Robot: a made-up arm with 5 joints.
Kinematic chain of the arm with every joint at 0, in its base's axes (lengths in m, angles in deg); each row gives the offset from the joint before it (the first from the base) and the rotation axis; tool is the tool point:
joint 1: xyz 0 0 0.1 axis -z
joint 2: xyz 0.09 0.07 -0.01 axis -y
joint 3: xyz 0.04 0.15 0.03 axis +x
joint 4: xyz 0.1 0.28 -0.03 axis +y
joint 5: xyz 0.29 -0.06 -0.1 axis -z
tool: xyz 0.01 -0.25 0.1
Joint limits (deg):
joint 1: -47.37..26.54
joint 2: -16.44..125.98
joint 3: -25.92..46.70
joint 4: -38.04..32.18
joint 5: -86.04..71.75
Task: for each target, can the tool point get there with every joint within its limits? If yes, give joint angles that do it. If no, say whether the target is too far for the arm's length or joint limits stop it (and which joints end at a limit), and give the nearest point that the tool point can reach.
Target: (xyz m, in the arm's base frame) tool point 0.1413 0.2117 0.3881
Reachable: yes | joints 2.81 64.17 0.29 -32.53 30.09
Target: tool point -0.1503 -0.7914 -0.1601
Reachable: no: joint limits stop it (at a limit: joint 1, joint 2, joint 3, joint 4) | nearest point -0.4278 -0.3065 0.3397 | short by 0.750 m
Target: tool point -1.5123 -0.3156 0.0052
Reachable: no: too far | nearest point -0.6574 -0.1041 0.3444 | short by 0.944 m
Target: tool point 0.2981 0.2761 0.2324
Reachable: yes | joints 6.01 30.41 30.89 7.73 56.91
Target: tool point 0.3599 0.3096 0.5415
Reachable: yes | joints -11.38 52.93 27.46 -1.35 -27.83
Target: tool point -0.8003 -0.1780 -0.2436
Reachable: no: joint limits stop it (at a limit: joint 2, joint 4, joint 5) | nearest point -0.6153 -0.1368 0.3161 | short by 0.591 m
